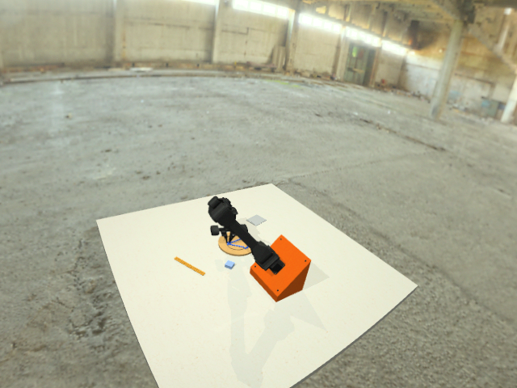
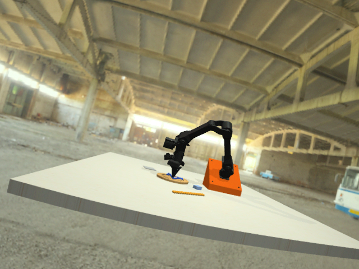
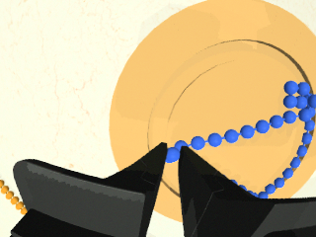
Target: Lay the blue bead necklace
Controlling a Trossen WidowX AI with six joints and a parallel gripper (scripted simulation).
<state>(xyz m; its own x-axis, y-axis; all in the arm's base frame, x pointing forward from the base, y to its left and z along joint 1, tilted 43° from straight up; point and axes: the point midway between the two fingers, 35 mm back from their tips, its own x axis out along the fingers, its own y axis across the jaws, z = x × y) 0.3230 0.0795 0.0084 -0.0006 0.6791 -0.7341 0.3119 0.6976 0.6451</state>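
My gripper tip is now 50 mm to the left of the round tan bead board, 10 mm past it and 10 mm above it. From my gripper tip the other things lie so: flat grey tile (280 mm to the right, 150 mm ahead, 20 mm below); small light-blue block (140 mm behind, 70 mm to the left, 10 mm below).
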